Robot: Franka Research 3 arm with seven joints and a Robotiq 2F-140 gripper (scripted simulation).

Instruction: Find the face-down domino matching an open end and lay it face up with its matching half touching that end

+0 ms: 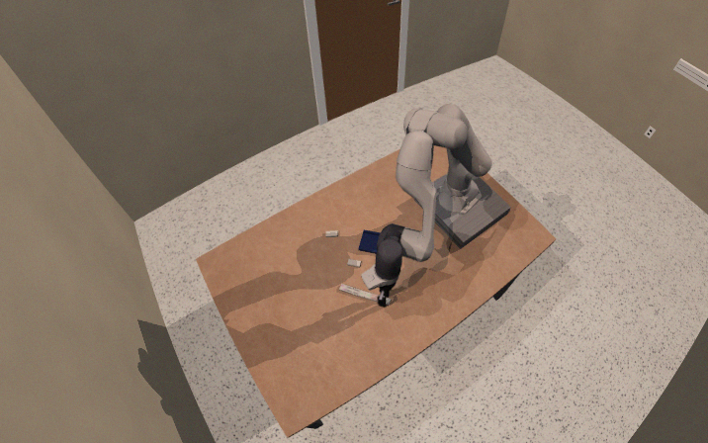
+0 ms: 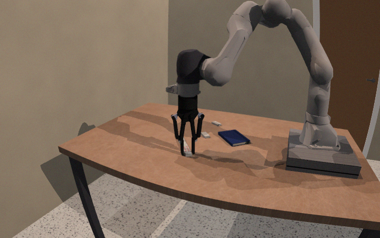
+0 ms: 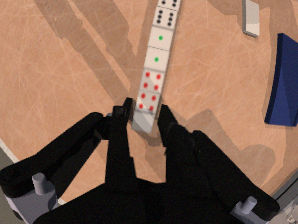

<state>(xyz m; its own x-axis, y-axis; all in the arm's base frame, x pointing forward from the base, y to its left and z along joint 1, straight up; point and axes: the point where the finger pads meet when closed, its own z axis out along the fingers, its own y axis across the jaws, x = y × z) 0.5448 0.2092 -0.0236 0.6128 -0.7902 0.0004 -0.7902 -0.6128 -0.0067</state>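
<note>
Right now my hand is 3 cm above the domino. Also, from my hand: dark blue book: 13 cm behind, 24 cm to the right, 3 cm below.
</note>
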